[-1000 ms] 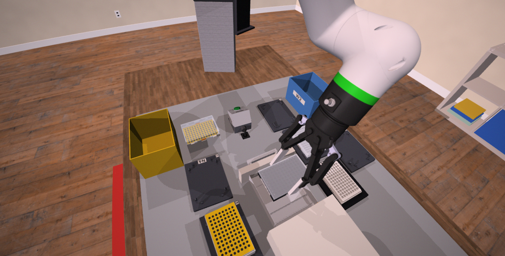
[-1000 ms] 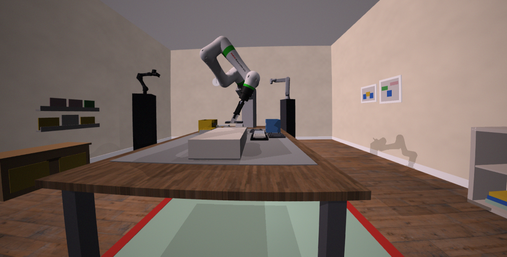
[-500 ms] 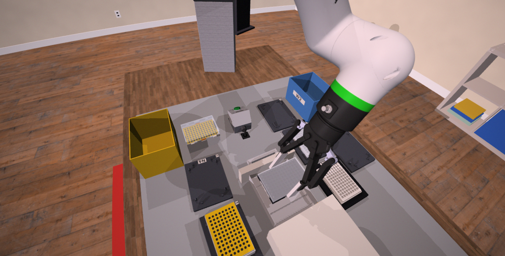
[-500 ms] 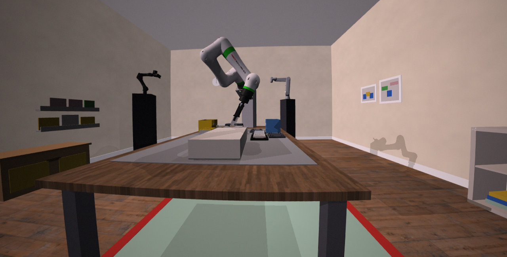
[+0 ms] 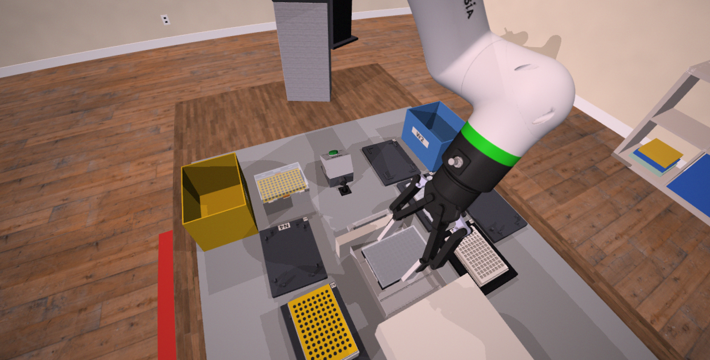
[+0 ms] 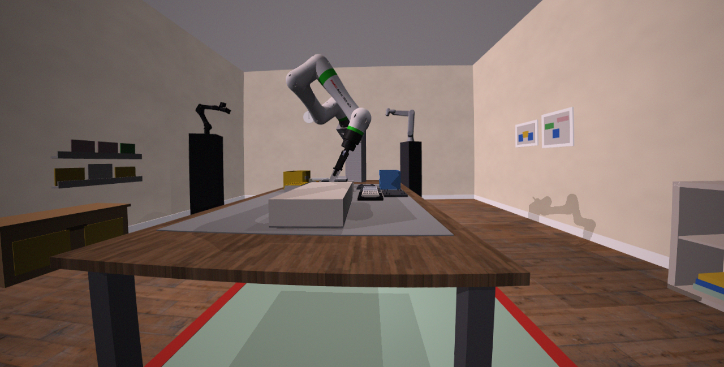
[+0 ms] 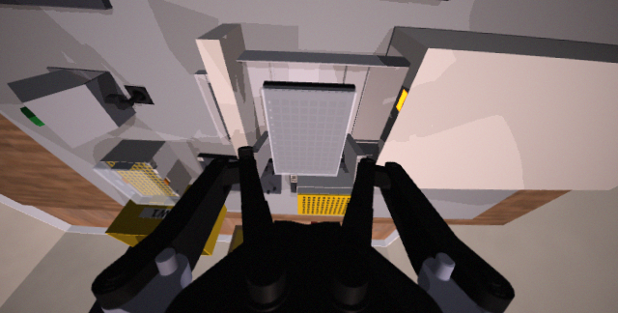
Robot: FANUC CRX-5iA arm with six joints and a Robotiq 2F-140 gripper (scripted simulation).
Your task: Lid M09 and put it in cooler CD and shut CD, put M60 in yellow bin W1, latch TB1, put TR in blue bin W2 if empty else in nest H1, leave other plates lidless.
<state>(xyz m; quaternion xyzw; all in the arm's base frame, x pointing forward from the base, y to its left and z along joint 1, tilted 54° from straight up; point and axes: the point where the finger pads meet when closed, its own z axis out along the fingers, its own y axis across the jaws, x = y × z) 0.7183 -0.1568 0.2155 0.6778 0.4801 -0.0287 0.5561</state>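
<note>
Now: hand 40 mm short of the cooler drawer, 10 mm to the left of it and 80 mm above it. From my hand the other things lie so: yellow tip rack TR (40 mm behind, 200 mm to the right, 50 mm below); lid (20 mm below); cooler CD (160 mm ahead, 60 mm to the right, 70 mm below).
</note>
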